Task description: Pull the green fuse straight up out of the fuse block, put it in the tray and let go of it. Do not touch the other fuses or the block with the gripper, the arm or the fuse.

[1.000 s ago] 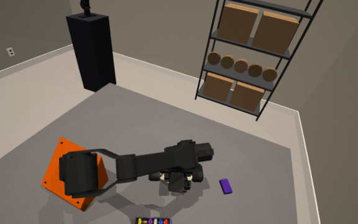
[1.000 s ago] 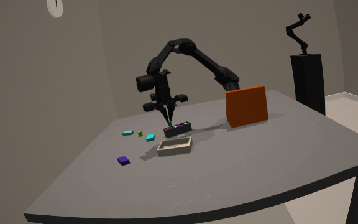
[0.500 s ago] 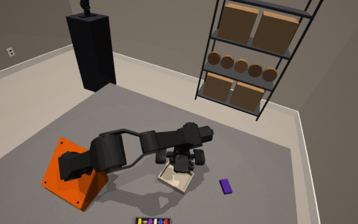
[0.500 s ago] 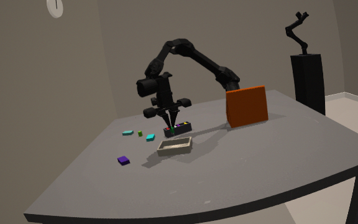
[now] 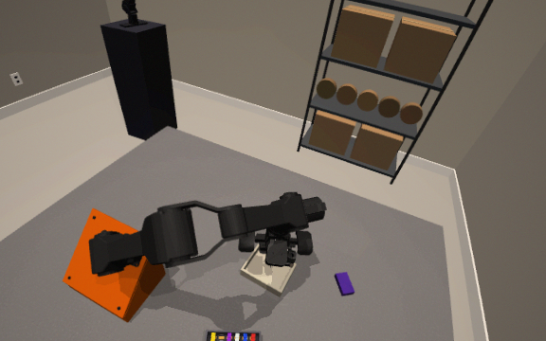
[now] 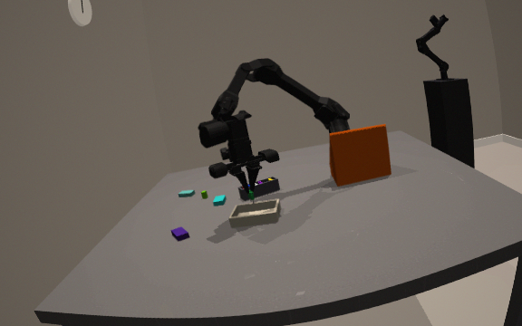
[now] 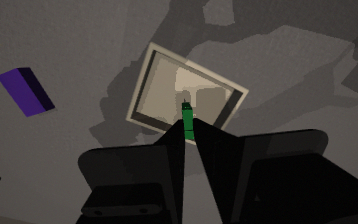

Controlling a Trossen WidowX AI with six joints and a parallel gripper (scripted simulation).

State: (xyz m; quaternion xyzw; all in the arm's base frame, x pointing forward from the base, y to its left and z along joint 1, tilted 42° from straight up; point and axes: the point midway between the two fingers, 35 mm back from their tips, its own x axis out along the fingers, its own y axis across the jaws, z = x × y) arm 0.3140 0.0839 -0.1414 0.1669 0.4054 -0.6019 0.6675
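Now: gripper tip 1 cm above the green fuse. The rest, counted from my gripper tip: beige tray 7 cm below.
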